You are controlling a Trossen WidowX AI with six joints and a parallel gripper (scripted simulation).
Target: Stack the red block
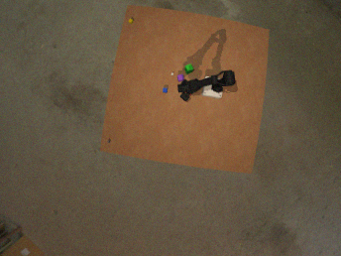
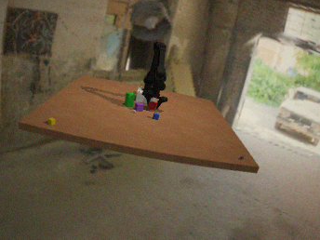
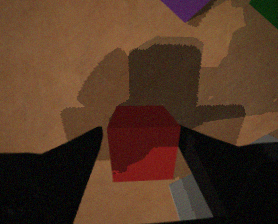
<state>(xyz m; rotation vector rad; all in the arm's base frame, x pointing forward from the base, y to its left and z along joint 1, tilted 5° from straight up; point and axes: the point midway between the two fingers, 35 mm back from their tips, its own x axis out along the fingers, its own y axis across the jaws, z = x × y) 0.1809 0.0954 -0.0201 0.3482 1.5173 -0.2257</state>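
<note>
Right now the purple block is 10 cm ahead of my gripper tip, 8 cm to the right of it and 1 cm above it. From my gripper tip the other things lie so: red block: 1 cm above; then blue block: 19 cm ahead, 6 cm to the left, 1 cm above; then small white cube: 18 cm ahead, 9 cm to the right.
</note>
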